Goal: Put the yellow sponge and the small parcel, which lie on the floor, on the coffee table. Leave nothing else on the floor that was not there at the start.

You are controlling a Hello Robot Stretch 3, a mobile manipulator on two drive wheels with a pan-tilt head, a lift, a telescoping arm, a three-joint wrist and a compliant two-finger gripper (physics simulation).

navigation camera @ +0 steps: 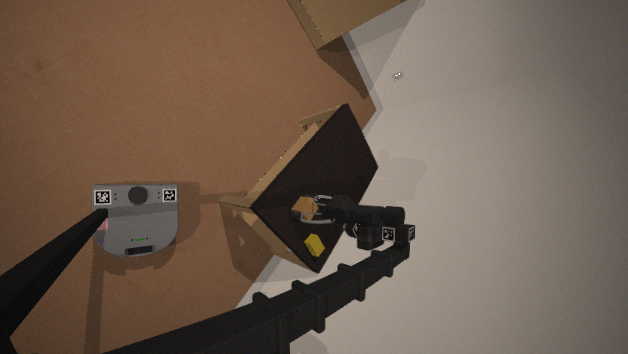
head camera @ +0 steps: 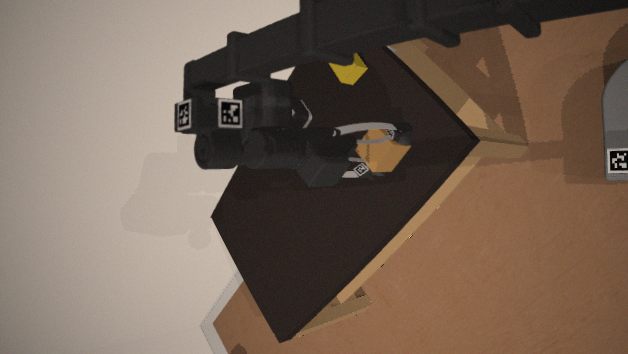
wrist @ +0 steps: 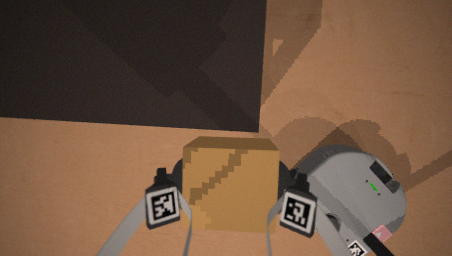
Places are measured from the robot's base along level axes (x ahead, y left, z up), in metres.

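Pixels of known places: gripper, between the fingertips: (navigation camera: 298,206) (head camera: 394,151); robot's base, origin of its link: (navigation camera: 137,194).
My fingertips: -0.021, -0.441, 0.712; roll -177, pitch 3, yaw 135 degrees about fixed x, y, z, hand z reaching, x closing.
Ahead of a thing's pixels: the offset from my fingertips to its top centre, as dx, dy, dz. "spot": to the spot under its first point. Level surfaces: height alone.
The small tan parcel {-0.006, -0.004, +0.052} (head camera: 387,156) (navigation camera: 304,206) (wrist: 232,192) is between the fingers of my gripper (head camera: 384,151) (navigation camera: 306,207) (wrist: 231,175), which is shut on it. In the head and navigation views the parcel overlaps the dark top of the coffee table {dz -0.261} (head camera: 320,240) (navigation camera: 325,155) (wrist: 150,45). In the wrist view it shows against the floor, just past the table's corner; its height above the top is hard to tell. The yellow sponge {-0.248, -0.303, -0.216} (head camera: 351,71) (navigation camera: 314,245) lies on the tabletop near one corner, partly behind the arm in the head view.
My grey base (head camera: 617,125) (navigation camera: 135,222) (wrist: 355,175) stands on the brown floor beyond the table's near corner. My black arm (head camera: 360,30) (navigation camera: 320,295) reaches past the table's sponge end. A large tan furniture piece {spot: +1.281, -0.716, -0.262} (navigation camera: 350,20) stands at the top of the navigation view.
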